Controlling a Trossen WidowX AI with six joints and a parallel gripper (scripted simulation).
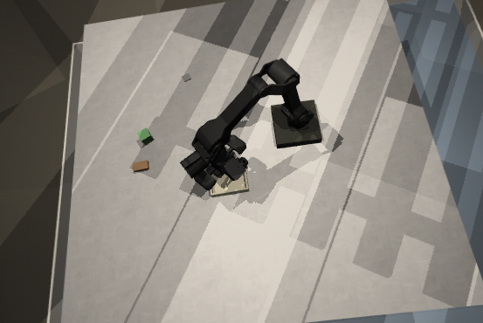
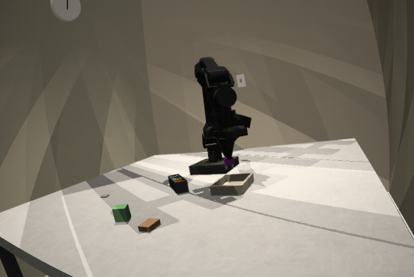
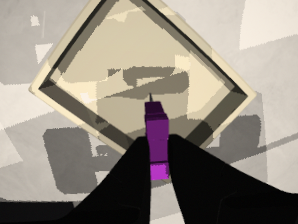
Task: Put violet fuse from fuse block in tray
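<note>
My gripper tip is now 1 cm above the violet fuse. Round my gripper tip: beige tray (9 cm below); flat brown block (31 cm ahead, 11 cm to the right, 9 cm below); green cube (29 cm ahead, 22 cm to the right, 8 cm below).
</note>
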